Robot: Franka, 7 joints.
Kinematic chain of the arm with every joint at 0, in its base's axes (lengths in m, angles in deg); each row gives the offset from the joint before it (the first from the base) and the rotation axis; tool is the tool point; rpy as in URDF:
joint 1: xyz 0 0 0.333 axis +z
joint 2: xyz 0 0 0 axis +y
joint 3: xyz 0 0 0.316 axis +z
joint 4: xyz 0.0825 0 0 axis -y
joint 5: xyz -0.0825 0 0.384 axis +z
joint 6: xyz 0 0 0 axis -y
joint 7: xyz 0.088 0 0 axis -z
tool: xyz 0 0 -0.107 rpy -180 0 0
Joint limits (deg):
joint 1: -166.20..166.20
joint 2: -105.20..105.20
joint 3: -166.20..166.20
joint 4: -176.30..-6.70
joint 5: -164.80..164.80
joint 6: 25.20..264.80
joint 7: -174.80..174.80
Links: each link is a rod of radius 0.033 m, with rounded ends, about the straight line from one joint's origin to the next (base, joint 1, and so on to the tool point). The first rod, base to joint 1, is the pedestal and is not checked.
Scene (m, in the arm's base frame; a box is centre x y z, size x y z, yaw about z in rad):
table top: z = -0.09
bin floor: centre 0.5 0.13 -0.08 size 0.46 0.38 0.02 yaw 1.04
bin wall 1: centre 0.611 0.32 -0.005 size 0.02 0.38 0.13 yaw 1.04
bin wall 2: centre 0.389 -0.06 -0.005 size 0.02 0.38 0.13 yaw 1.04
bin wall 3: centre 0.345 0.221 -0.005 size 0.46 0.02 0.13 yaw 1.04
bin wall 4: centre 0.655 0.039 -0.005 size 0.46 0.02 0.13 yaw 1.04
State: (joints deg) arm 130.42 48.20 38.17 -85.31 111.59 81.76 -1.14
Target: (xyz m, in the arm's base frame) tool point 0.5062 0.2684 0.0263
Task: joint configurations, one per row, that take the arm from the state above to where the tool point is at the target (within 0.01 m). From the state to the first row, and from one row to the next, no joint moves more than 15 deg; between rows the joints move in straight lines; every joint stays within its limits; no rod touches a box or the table.
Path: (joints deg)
1: 118.25 46.14 25.09 -91.07 111.12 83.38 -1.14
2: 106.08 44.07 12.00 -96.83 110.66 85.00 -1.14
3: 93.90 42.01 -1.08 -102.58 110.19 86.62 -1.14
4: 81.73 39.94 -14.16 -108.34 109.73 88.24 -1.14
5: 69.56 37.88 -27.24 -114.10 109.26 89.86 -1.14
6: 57.39 35.82 -40.33 -119.86 108.80 91.48 -1.14
7: 56.27 47.31 -37.61 -114.01 110.75 94.82 -1.14
8: 55.15 58.81 -34.90 -108.17 112.70 98.16 -1.14

